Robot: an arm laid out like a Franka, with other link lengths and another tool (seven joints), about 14 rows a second.
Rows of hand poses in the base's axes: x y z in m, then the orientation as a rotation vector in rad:
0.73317, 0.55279, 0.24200, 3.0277, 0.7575, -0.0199
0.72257, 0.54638, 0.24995, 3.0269, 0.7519, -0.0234
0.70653, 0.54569, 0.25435, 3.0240, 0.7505, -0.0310
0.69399, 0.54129, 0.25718, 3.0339, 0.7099, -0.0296
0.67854, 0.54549, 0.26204, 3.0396, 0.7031, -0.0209
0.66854, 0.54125, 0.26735, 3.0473, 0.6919, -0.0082
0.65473, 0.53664, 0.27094, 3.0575, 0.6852, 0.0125
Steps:
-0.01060, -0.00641, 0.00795, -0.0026, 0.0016, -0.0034
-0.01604, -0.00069, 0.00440, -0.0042, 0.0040, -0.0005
-0.01254, -0.00440, 0.00283, 0.0001, -0.0012, -0.0268
-0.01545, 0.00420, 0.00486, 0.0051, -0.0046, -0.0050
-0.01000, -0.00424, 0.00531, 0.0066, -0.0069, -0.0080
-0.01381, -0.00461, 0.00359, 0.0112, -0.0111, -0.0055

